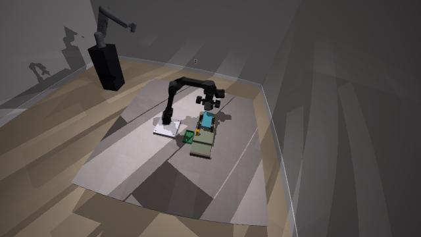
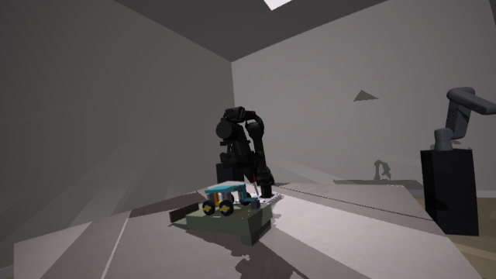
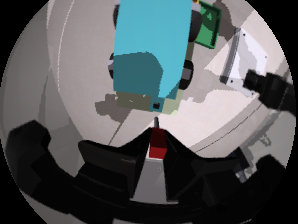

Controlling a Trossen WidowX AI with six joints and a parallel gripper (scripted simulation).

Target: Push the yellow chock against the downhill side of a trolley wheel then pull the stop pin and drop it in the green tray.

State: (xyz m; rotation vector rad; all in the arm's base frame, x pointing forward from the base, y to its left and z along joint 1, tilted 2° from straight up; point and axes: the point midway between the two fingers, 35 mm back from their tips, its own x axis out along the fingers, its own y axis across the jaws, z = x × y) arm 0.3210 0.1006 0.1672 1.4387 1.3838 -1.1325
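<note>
The yellow chock lies 19 cm to the right of my gripper tip, 9 cm below it and 4 cm behind it. The rest, counted from my gripper tip: pale green ramp (13 cm below, 11 cm to the right, 2 cm ahead); then trolley (11 cm to the right, 6 cm below, 2 cm ahead); then red-headed stop pin (right at my gripper tip).
</note>
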